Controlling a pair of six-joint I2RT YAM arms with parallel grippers.
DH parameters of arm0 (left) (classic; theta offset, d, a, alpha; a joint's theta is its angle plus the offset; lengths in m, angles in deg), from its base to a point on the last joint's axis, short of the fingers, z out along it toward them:
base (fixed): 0 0 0 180
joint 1: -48.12 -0.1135 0.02 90
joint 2: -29.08 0 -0.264 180
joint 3: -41.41 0 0.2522 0
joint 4: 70.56 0 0.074 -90
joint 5: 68.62 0 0 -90
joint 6: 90.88 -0.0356 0 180
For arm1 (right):
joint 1: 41.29 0.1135 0.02 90
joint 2: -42.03 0 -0.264 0
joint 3: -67.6 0 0.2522 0
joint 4: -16.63 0 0.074 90
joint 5: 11.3 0 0 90
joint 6: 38.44 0.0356 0 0
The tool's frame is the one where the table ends.
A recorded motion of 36 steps. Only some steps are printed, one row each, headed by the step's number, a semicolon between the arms.
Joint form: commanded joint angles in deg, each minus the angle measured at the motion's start. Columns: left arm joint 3, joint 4, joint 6, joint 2, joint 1, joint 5; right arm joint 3, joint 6, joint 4, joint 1, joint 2, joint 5.
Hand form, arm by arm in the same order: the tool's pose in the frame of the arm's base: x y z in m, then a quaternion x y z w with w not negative. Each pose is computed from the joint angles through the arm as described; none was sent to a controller.
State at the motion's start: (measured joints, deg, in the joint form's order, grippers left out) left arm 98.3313 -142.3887 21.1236 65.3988 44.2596 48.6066; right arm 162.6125 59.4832 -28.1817 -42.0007 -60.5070 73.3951
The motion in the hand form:
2: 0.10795 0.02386 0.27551 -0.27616 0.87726 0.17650 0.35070; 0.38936 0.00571 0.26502 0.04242 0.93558 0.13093 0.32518
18: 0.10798 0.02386 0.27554 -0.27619 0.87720 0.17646 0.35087; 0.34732 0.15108 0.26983 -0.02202 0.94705 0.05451 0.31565
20: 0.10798 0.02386 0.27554 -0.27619 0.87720 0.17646 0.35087; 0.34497 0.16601 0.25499 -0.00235 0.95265 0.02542 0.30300
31: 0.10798 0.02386 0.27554 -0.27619 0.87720 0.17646 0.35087; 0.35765 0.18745 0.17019 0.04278 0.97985 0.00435 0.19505
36: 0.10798 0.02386 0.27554 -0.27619 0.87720 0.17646 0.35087; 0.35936 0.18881 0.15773 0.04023 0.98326 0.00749 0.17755
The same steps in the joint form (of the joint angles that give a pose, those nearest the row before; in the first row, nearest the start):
2: -0.13 -0.13 -0.77 0.02 0.06 0.68; 0.35 1.53 -0.44 0.39 1.77 -7.45
18: -0.13 -0.11 -0.77 0.02 0.07 0.68; 0.33 11.04 -4.77 24.96 3.41 13.22
20: -0.13 -0.11 -0.77 0.02 0.07 0.68; 0.33 14.88 -5.75 27.56 1.16 17.79
31: -0.13 -0.11 -0.77 0.02 0.07 0.68; 0.33 23.78 -6.56 29.33 -11.67 16.28
36: -0.13 -0.11 -0.77 0.02 0.07 0.68; 0.33 23.78 -6.29 29.27 -13.53 14.91

